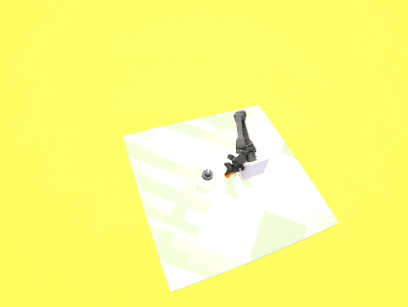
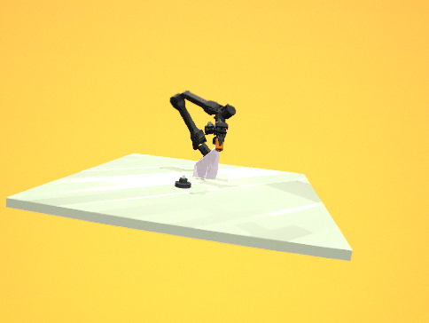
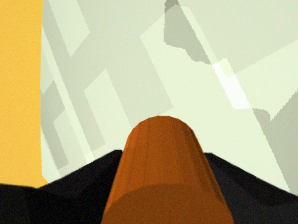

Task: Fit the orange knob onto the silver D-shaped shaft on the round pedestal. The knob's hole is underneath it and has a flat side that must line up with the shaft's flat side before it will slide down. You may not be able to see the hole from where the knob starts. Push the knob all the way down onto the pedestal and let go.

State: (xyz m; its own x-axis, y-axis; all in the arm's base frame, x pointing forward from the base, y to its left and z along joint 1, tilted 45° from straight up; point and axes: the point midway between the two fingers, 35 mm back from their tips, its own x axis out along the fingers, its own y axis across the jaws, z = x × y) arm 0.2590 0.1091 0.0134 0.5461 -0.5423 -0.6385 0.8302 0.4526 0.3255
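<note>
Now: the orange knob 2 cm behind my gripper tip and 3 cm above it. Round my gripper tip: dark round pedestal 4 cm ahead, 17 cm to the right, 18 cm below.
</note>
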